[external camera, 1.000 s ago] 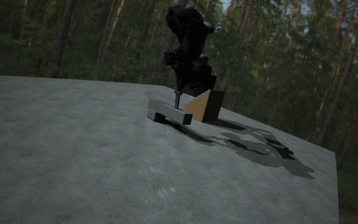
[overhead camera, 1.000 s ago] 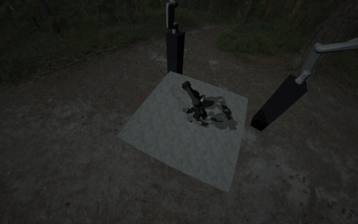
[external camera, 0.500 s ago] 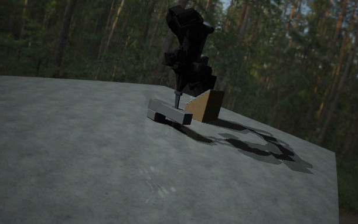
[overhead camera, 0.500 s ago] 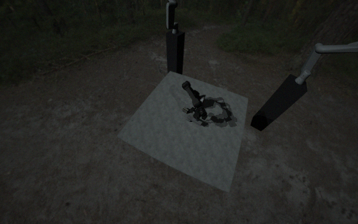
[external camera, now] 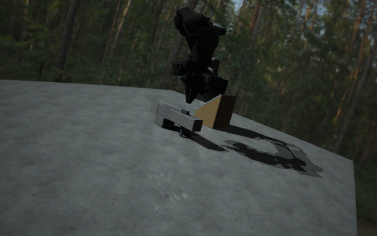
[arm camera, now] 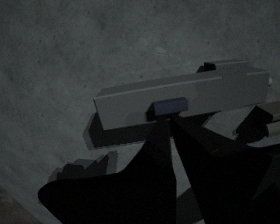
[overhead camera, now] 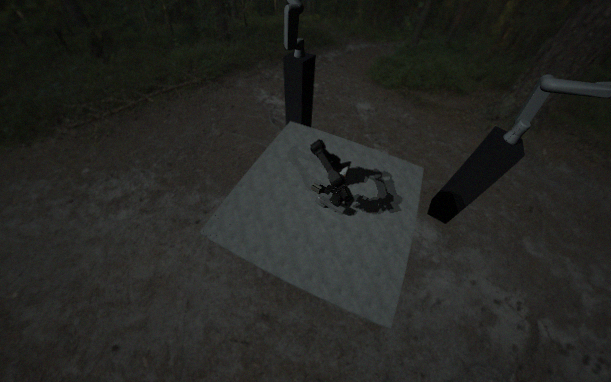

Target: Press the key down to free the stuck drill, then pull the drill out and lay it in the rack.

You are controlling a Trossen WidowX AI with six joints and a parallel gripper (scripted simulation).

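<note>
My gripper tip is 6 cm above the dark key and 1 cm to the left of it. Also, from my gripper tip: grey block (6 cm below, 3 cm to the right); drill (8 cm to the right, 6 cm below).
</note>
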